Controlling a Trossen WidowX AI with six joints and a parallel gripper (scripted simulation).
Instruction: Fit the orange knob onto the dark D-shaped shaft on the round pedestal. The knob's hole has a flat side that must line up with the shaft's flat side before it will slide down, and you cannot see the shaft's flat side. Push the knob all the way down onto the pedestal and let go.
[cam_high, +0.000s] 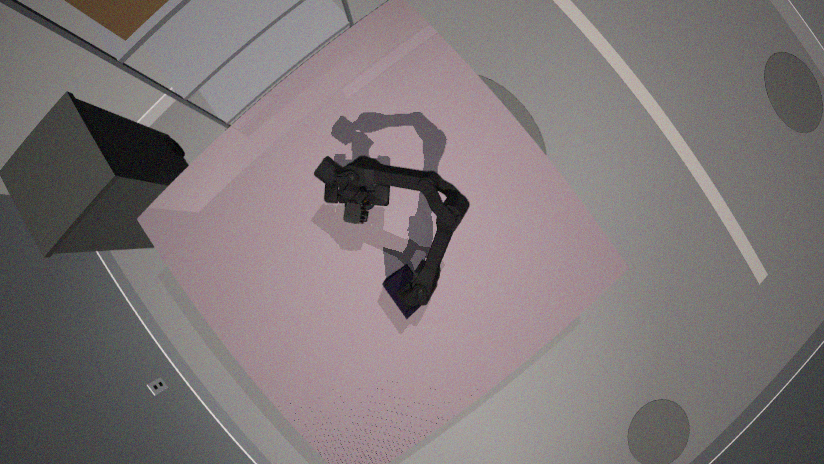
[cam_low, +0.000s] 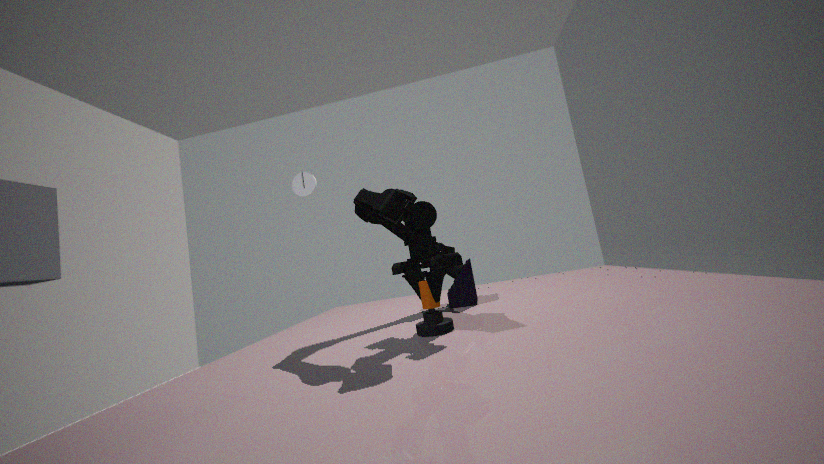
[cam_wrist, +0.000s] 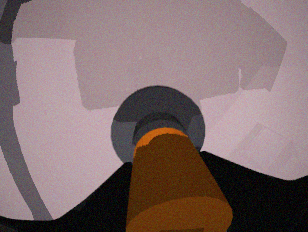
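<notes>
The round pedestal is 3 cm below my gripper tip. From my gripper tip the other things lie so: orange knob (2 cm above).
</notes>
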